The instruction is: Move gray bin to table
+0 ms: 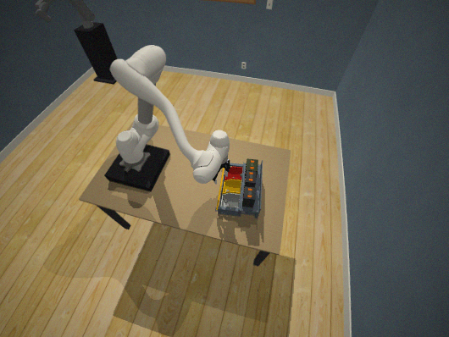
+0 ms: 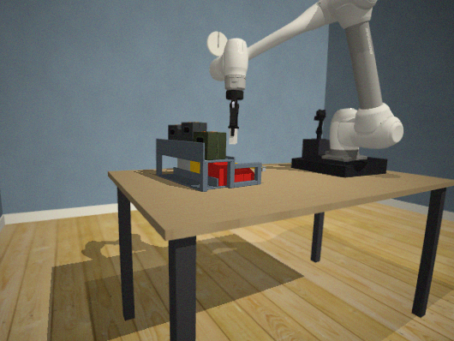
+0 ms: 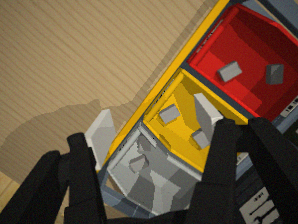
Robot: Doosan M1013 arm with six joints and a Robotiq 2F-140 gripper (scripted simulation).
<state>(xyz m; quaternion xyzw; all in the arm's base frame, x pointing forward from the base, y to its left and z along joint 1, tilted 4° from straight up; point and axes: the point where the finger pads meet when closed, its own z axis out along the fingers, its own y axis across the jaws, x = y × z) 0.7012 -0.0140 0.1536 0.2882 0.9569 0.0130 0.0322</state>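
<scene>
The yellow strip is 110 mm below my hand. Round my hand: yellow bin 130 mm below, 100 mm ahead, 20 mm to the left; gray open bin 130 mm below, 120 mm ahead, 90 mm to the right; red bin 130 mm to the left, 130 mm below, 80 mm ahead.
</scene>
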